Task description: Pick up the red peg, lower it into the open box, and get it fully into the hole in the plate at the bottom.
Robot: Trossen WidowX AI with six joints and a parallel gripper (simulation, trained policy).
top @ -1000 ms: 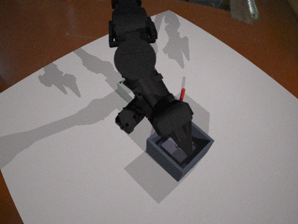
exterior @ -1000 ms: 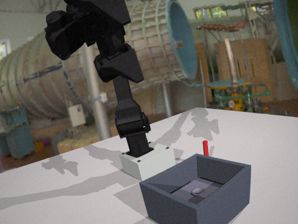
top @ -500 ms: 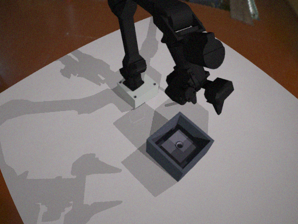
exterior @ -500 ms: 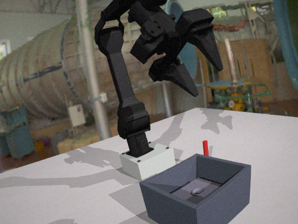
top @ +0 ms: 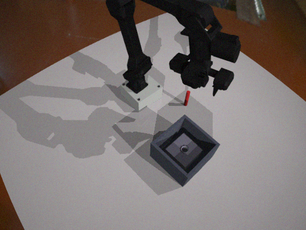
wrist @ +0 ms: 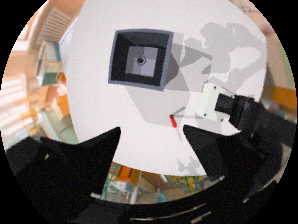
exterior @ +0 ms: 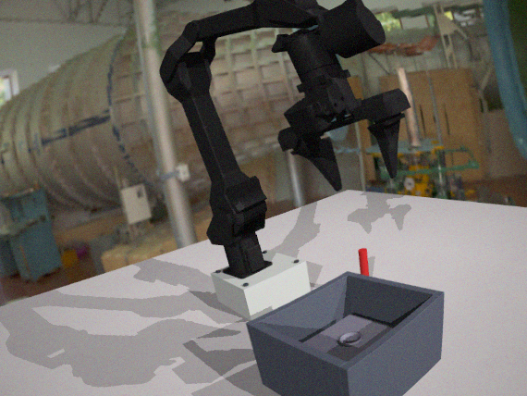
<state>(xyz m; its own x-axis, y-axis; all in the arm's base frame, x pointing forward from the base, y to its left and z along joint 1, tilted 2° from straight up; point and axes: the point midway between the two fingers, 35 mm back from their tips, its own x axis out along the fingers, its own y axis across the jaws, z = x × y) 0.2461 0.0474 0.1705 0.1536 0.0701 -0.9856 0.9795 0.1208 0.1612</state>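
The red peg is 8 cm behind my gripper tip, 6 cm to the left of it and 16 cm below it. The rest, counted from my gripper tip: grey box 6 cm ahead, 13 cm to the right, 18 cm below; plate 6 cm ahead, 13 cm to the right, 16 cm below.
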